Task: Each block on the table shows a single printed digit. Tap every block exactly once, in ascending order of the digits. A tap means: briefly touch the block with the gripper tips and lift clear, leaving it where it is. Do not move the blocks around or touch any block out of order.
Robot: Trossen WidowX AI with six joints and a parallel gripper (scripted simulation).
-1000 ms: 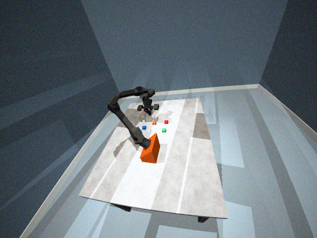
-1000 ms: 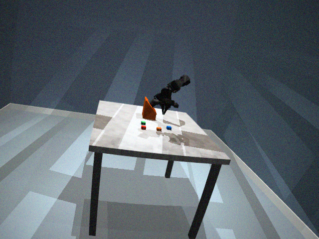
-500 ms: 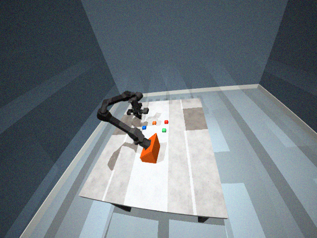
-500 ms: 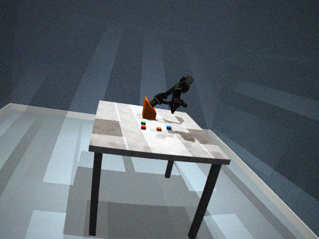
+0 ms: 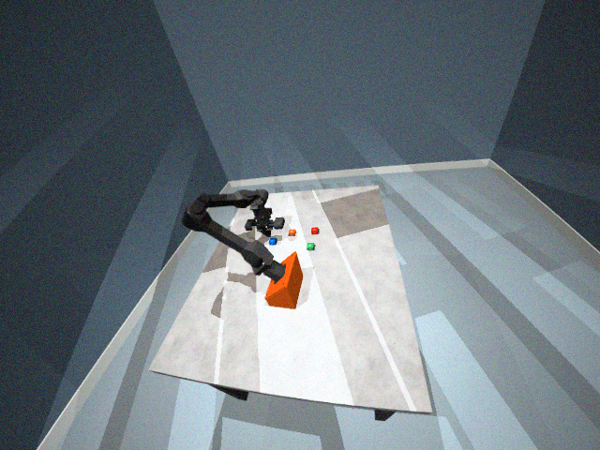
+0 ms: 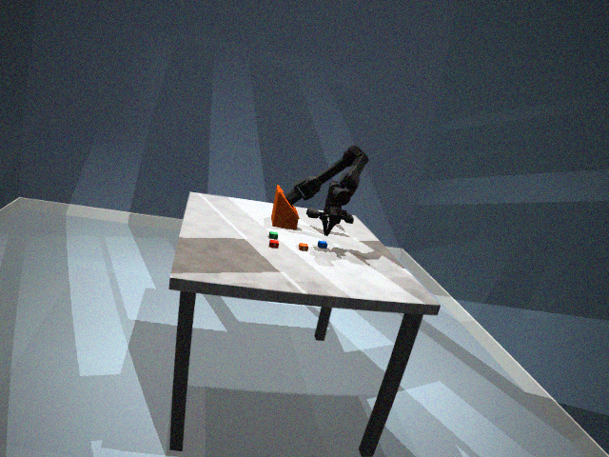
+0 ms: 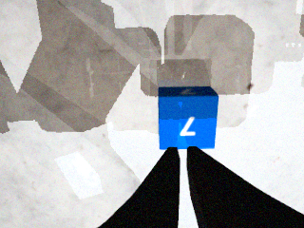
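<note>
The blue block lies 1 cm to the right of my gripper tip and 4 cm below it. The rest, counted from my gripper tip: red block: 4 cm ahead, 22 cm to the right, 4 cm below; then orange block: 5 cm ahead, 10 cm to the right, 4 cm below; then green block: 6 cm behind, 20 cm to the right, 4 cm below.
</note>
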